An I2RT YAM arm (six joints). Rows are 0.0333 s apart.
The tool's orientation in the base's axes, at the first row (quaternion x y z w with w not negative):
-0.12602 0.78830 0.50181 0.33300
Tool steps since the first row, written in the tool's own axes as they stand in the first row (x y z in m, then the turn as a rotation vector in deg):
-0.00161 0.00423 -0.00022 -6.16 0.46 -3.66
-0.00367 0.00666 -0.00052 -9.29 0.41 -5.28
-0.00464 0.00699 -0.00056 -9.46 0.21 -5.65
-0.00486 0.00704 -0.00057 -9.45 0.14 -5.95
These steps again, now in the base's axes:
-0.00114 0.00155 0.00410 2.89 -3.82 5.34
-0.00102 0.00214 0.00724 4.61 -5.69 7.79
-0.00048 0.00213 0.00812 4.70 -6.13 7.86
-0.00035 0.00211 0.00830 4.61 -6.42 7.89

